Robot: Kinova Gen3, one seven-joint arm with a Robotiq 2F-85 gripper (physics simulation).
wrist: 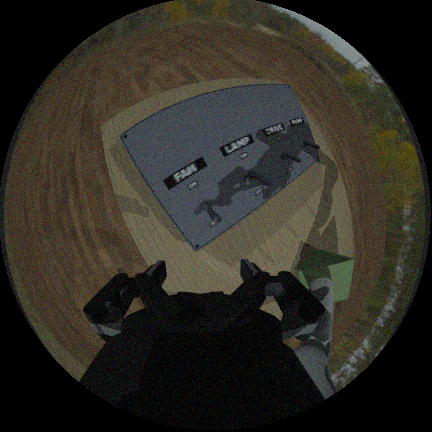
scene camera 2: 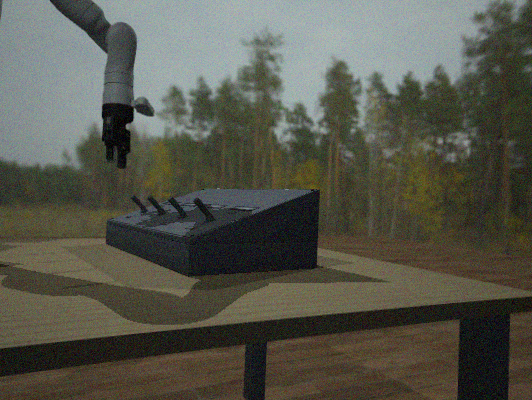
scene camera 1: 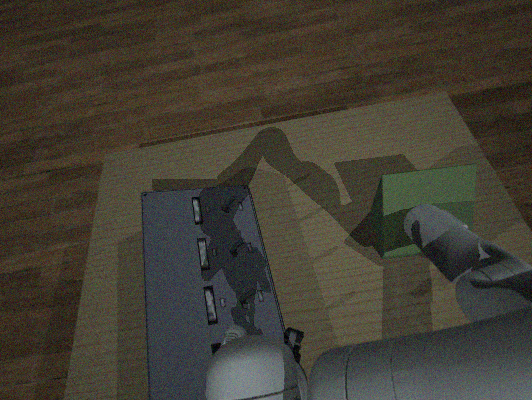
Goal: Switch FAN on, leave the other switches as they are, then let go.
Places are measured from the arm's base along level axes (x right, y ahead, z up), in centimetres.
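Where they show: gripper, fingertip midpoint: (wrist: pixel 202 268) (scene camera 2: pixel 116 165); arm's base, link origin: (wrist: pixel 320 285) (scene camera 1: pixel 423 222).
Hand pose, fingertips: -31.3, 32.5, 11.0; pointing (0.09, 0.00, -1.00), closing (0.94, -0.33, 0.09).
Each offset is from my fingertips to the top centre of the thing, as dx, dy, dz. "spot": to the spot under its first point. Level surfaces: height alone.
The dark blue-grey sloping switch panel (scene camera 1: pixel 172 280) (scene camera 2: pixel 260 250) (wrist: pixel 165 125) stands on the table. The FAN lever @(+4.1, +5.3, -7.1) (scene camera 2: pixel 139 204) (wrist: pixel 214 217) is at the panel's end nearest my gripper and leans toward the low edge, away from its ON mark @(spot: +3.0, +10.8, -9.7) (wrist: pixel 193 185). The LAMP lever @(+15.8, +8.0, -7.1) (scene camera 2: pixel 156 205) (wrist: pixel 257 179), DRIVE lever @(+27.5, +10.7, -7.1) (scene camera 2: pixel 177 207) (wrist: pixel 290 158) and PUMP lever @(+39.2, +13.4, -7.1) (scene camera 2: pixel 204 209) (wrist: pixel 311 146) lean the same way. My gripper (scene camera 2: pixel 116 164) (wrist: pixel 202 268) is open and empty, above and apart from the levers. The arm hides the FAN lever in scene camera 1.
A green block (scene camera 1: pixel 427 192) (wrist: pixel 342 280) stands on the table @(dz -19.6) (scene camera 1: pixel 310 142) (scene camera 2: pixel 425 290), off the panel's low side. Part of the arm (scene camera 1: pixel 435 235) shows in front of it. The arm's shadow falls across the panel and levers.
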